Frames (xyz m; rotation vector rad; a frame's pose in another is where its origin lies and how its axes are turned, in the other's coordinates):
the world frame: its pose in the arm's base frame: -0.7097 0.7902 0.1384 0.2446 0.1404 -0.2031
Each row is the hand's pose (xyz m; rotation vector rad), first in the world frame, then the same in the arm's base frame.
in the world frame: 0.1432 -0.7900 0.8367 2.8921 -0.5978 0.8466
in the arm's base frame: -0.6469 -0.1987 0.7407 -2.8529 0.9741 -0.5469
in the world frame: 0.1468 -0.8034 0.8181 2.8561 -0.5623 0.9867
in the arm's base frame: -0.6484 -0.2074 0.7192 -2.8373 0.9550 -0.6932
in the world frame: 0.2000 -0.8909 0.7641 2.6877 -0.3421 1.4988
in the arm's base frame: -0.6219 -0.2865 0.6390 -2.7190 0.7840 -1.2367
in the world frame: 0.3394 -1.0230 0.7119 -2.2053 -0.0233 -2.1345
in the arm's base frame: -0.5211 -0.4241 0.5364 -2.2859 0.4625 -1.9419
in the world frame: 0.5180 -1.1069 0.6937 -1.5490 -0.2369 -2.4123
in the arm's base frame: -0.3681 -0.5317 0.4711 -1.6861 0.2456 -2.3559
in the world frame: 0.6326 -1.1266 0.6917 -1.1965 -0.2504 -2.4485
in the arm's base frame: -0.2614 -0.5708 0.4461 -1.3302 0.2153 -2.4593
